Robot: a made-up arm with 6 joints.
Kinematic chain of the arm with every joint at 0, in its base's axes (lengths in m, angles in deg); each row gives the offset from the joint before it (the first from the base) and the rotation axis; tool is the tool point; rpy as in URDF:
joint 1: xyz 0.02 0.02 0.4 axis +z
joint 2: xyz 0 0 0 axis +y
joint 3: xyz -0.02 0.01 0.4 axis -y
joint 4: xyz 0 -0.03 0.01 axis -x
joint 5: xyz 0.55 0.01 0 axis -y
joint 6: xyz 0 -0.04 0 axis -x
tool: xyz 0.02 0 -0.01 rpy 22.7 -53.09 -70.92
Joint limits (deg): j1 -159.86..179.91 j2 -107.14..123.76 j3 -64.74..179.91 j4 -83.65..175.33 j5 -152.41..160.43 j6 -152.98..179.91
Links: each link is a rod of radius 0.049 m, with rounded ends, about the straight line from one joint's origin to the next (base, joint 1, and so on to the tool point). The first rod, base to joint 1, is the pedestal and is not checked.
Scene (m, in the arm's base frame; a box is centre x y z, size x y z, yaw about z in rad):
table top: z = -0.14
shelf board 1: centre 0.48 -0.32 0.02 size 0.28 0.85 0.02 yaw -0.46
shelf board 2: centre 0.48 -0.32 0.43 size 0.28 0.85 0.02 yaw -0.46
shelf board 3: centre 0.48 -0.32 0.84 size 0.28 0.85 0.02 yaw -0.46
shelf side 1: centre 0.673 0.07 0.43 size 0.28 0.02 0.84 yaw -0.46
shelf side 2: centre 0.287 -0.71 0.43 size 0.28 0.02 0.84 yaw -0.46
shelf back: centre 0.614 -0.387 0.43 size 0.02 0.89 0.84 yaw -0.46
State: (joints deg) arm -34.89 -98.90 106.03 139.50 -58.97 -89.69
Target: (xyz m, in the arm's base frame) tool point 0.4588 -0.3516 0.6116
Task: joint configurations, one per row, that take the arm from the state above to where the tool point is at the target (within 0.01 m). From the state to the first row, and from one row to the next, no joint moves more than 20 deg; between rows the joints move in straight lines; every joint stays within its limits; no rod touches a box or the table.
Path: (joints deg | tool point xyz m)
1: -37.00 -91.37 86.35 139.55 -59.17 -89.59 | -0.7568 0.5854 0.3567
2: -39.11 -83.84 66.67 139.60 -59.38 -89.49 | -0.6924 0.5786 0.6673
3: -41.22 -76.31 46.99 139.65 -59.58 -89.38 | -0.5404 0.4897 0.9235
4: -43.33 -68.78 27.30 139.70 -59.79 -89.28 | -0.3368 0.3346 1.0791
5: -45.44 -61.25 7.62 139.76 -59.99 -89.18 | -0.1263 0.1458 1.1101
6: -47.55 -53.72 -12.06 139.81 -60.20 -89.08 | 0.0486 -0.0349 1.0197
7: -49.66 -46.19 -31.74 139.86 -60.40 -88.98 | 0.1570 -0.1660 0.8373
8: -51.77 -38.66 -51.42 139.91 -60.60 -88.88 | 0.1859 -0.2164 0.6116
9: -47.43 -22.70 -38.87 140.07 -59.29 -89.52 | 0.2622 -0.2670 0.6399
10: -43.09 -6.74 -26.32 140.22 -57.97 -90.17 | 0.3552 -0.3147 0.6408
11: -38.75 9.22 -13.77 140.38 -56.65 -90.82 | 0.4588 -0.3516 0.6116

